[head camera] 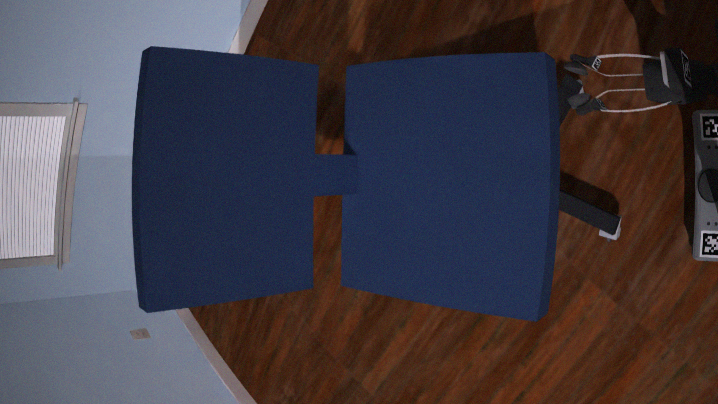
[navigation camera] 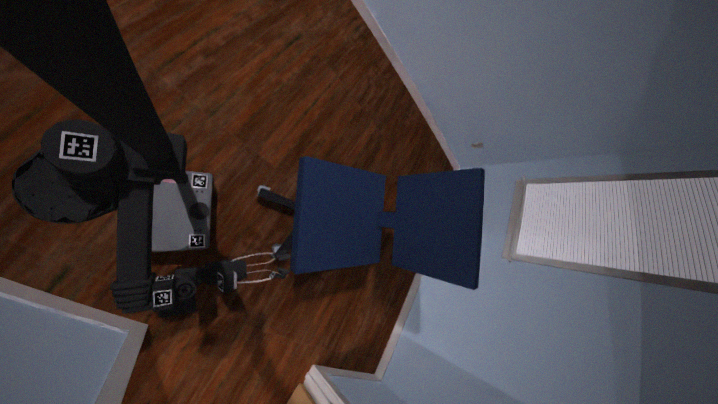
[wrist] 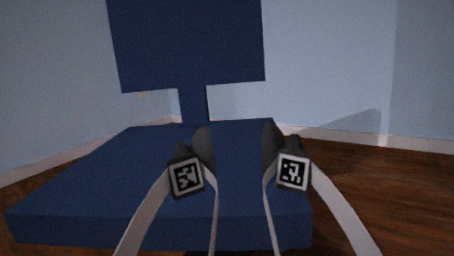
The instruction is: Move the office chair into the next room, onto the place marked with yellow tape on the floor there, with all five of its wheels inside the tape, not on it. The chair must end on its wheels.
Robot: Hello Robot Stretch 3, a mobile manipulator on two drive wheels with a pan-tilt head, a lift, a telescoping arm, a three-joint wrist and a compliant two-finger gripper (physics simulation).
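Seen in the pictures: gripper, between the fingertips: (head camera: 566, 84) (navigation camera: 289, 263); robot's base, origin of its link: (head camera: 711, 185) (navigation camera: 198, 209).
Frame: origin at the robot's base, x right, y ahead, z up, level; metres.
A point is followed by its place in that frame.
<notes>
The blue office chair (head camera: 449, 175) @(y 0.556, x 0.010, z 0.470 m) (navigation camera: 336, 216) @(y 0.517, x 0.000, z 0.470 m) (wrist: 150, 170) stands upright, its backrest toward the window wall. A dark leg (head camera: 589, 211) @(y 0.354, x -0.070, z 0.107 m) (navigation camera: 275, 198) @(y 0.352, x -0.073, z 0.108 m) with a pale wheel sticks out from under the seat's front edge; a second leg shows partly behind the fingers, and the other wheels are hidden under the seat. My gripper (head camera: 575, 83) @(y 0.253, x 0.143, z 0.603 m) (navigation camera: 279, 263) @(y 0.253, x 0.143, z 0.603 m) (wrist: 237, 142) @(y 0.253, x 0.143, z 0.603 m) is partly open, with a gap between its fingertips and nothing held. It is just in front of the seat's front edge, near one front corner; contact cannot be told. The yellow tape does not show in these views.
My grey base (navigation camera: 173, 216) @(y -0.089, x 0.025, z 0.160 m) is in front of the chair. A window (head camera: 32, 185) @(y 2.276, x 0.015, z 0.992 m) (navigation camera: 602, 226) @(y 2.264, x 0.031, z 1.395 m) is in the wall behind the backrest. A wall end (navigation camera: 125, 351) @(y -0.231, x 0.517, z 0.227 m) is at the navigation view's lower left, and a white frame (navigation camera: 326, 384) @(y 0.664, x 1.105, z 0.198 m) beside a tan surface is at its bottom.
</notes>
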